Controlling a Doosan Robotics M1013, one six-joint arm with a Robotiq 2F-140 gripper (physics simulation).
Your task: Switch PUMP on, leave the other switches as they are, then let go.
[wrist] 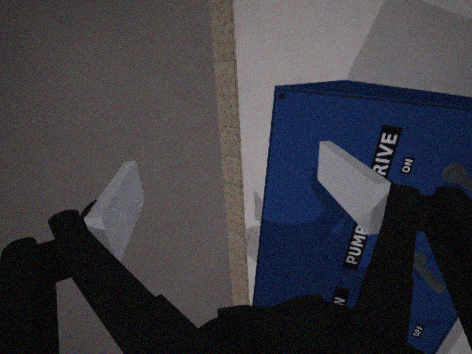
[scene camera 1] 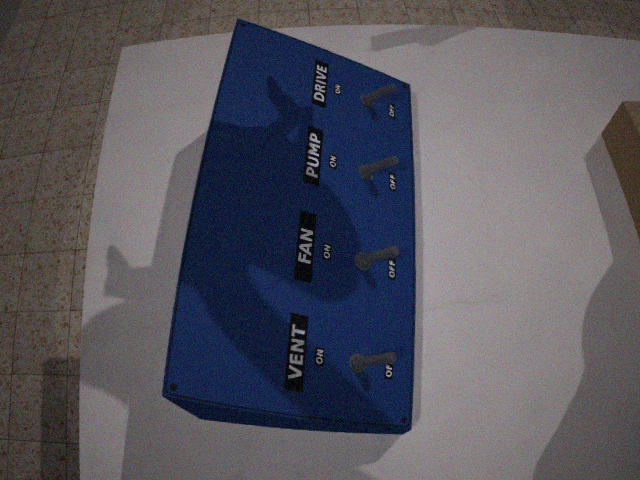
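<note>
A blue panel carries four grey toggle switches. The PUMP switch leans to its OFF side. The DRIVE switch, the FAN switch and the VENT switch also lean to OFF in the scene view. My gripper is wide open and empty. In the wrist view its right finger hangs over the panel near the DRIVE and PUMP labels, and its left finger is beyond the panel's edge. The gripper does not show in the scene view; its shadow falls on the panel.
The panel stands on a white table. A tan block-like object stands at the right edge of the scene view. Speckled tiled floor lies past the table's edge. A broad grey surface fills the left of the wrist view.
</note>
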